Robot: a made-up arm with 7 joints.
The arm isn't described. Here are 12 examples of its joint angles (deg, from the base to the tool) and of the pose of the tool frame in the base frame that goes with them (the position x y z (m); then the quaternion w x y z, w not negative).
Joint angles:
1: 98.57 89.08 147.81 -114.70 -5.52 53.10 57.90
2: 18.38 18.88 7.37 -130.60 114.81 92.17 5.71
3: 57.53 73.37 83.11 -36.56 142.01 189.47 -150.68
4: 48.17 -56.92 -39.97 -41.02 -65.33 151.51 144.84
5: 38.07 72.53 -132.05 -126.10 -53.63 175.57 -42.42
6: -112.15 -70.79 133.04 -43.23 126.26 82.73 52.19
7: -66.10 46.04 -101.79 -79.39 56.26 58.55 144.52
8: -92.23 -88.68 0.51 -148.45 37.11 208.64 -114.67
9: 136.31 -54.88 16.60 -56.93 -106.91 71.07 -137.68
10: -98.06 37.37 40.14 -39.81 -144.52 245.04 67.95
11: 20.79 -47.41 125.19 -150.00 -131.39 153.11 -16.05
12: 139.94 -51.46 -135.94 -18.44 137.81 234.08 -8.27
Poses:
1: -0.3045 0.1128 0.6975 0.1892 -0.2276 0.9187 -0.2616
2: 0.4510 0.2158 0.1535 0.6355 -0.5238 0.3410 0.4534
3: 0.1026 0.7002 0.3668 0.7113 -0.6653 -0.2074 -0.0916
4: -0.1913 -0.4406 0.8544 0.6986 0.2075 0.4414 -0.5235
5: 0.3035 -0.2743 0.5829 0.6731 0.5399 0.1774 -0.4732
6: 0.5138 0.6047 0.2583 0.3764 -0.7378 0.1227 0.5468
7: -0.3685 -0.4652 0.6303 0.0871 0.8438 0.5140 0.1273
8: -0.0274 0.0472 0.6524 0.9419 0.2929 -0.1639 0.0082
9: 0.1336 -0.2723 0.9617 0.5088 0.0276 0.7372 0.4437
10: 0.1062 -0.5510 0.6273 0.3379 0.7678 0.2466 0.4853
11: -0.2149 0.2019 0.0460 0.4625 -0.7907 0.3647 0.1670
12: 0.5121 -0.3207 0.5705 0.4654 0.1289 0.8539 -0.1939
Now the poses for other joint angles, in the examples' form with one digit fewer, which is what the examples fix.
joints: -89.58 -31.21 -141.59 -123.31 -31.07 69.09 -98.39
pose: -0.316 0.409 0.131 0.260 -0.456 0.650 -0.550
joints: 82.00 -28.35 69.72 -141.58 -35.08 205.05 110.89
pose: -0.405 0.119 0.389 0.528 -0.549 -0.634 0.136
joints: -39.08 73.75 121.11 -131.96 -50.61 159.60 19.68
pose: 0.274 0.293 0.564 0.580 -0.599 -0.476 -0.280
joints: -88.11 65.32 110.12 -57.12 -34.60 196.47 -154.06
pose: 0.329 -0.505 0.652 0.854 0.356 0.222 0.308
